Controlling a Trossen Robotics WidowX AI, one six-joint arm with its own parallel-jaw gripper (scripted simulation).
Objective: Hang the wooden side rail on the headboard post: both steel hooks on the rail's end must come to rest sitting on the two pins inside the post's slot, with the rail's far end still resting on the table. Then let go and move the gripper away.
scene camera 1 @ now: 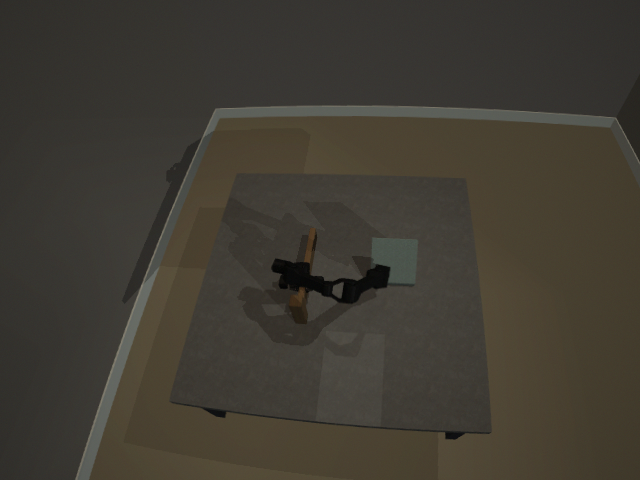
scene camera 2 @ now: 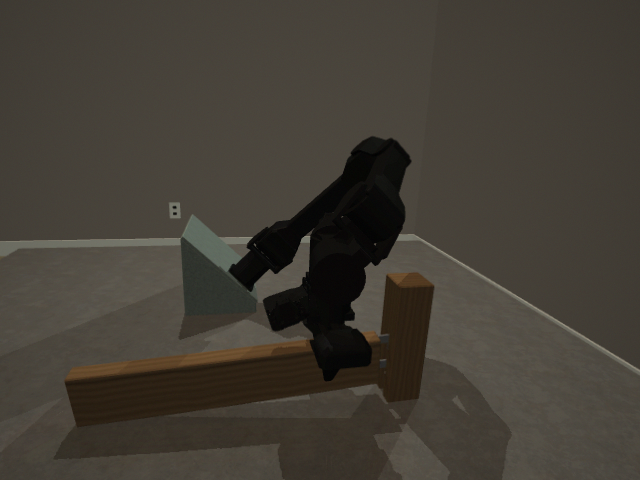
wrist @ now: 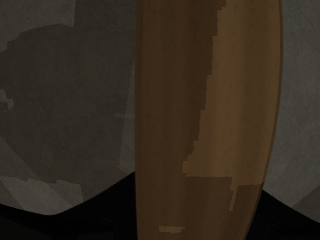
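Note:
There's a wooden side rail at (scene camera 2: 105,393) and again at (wrist: 207,87). My own gripper appears at (scene camera 2: 325,373), and you get it at (wrist: 187,172) too. Then I can see a headboard post, which sits at (scene camera 2: 408,297).

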